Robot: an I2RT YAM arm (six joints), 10 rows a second.
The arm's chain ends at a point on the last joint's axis. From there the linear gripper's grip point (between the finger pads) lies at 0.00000 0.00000 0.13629 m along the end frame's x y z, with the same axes.
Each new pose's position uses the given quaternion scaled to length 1; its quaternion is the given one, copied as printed.
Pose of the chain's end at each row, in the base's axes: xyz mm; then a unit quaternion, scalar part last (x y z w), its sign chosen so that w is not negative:
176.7 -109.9 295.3 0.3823 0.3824 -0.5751 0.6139
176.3 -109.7 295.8 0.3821 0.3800 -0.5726 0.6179
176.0 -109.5 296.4 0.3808 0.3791 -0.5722 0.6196
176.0 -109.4 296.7 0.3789 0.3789 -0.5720 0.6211
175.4 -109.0 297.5 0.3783 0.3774 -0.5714 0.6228
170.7 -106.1 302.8 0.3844 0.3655 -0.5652 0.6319
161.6 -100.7 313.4 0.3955 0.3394 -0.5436 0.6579
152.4 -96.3 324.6 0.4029 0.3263 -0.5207 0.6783
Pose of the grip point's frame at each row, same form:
180.8 -233.8 351.9 0.3823 0.3824 -0.5751 0.6139
180.7 -233.4 352.9 0.3821 0.3800 -0.5726 0.6179
180.6 -232.9 354.0 0.3808 0.3791 -0.5722 0.6196
181.1 -232.6 354.7 0.3789 0.3789 -0.5720 0.6211
180.5 -232.0 356.0 0.3783 0.3774 -0.5714 0.6228
174.4 -228.6 362.4 0.3844 0.3655 -0.5652 0.6319
163.9 -221.9 375.6 0.3955 0.3394 -0.5436 0.6579
155.5 -217.1 387.6 0.4029 0.3263 -0.5207 0.6783

